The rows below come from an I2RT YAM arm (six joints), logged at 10 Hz.
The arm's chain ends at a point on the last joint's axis. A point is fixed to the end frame.
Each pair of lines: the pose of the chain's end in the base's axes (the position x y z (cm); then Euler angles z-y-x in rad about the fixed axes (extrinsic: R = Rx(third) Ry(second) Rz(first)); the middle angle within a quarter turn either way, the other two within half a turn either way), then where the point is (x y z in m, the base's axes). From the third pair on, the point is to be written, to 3 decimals.
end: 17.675 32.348 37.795 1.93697 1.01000 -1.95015
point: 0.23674 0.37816 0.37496
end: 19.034 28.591 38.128 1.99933 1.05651 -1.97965
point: 0.25322 0.33726 0.37885
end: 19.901 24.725 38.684 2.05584 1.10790 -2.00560
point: 0.265 0.295 0.385
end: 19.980 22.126 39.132 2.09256 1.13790 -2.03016
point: 0.267 0.267 0.390
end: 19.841 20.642 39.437 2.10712 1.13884 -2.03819
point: 0.266 0.252 0.393
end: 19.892 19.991 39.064 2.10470 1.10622 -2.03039
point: 0.265 0.247 0.389
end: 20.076 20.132 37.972 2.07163 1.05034 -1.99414
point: 0.264 0.252 0.378
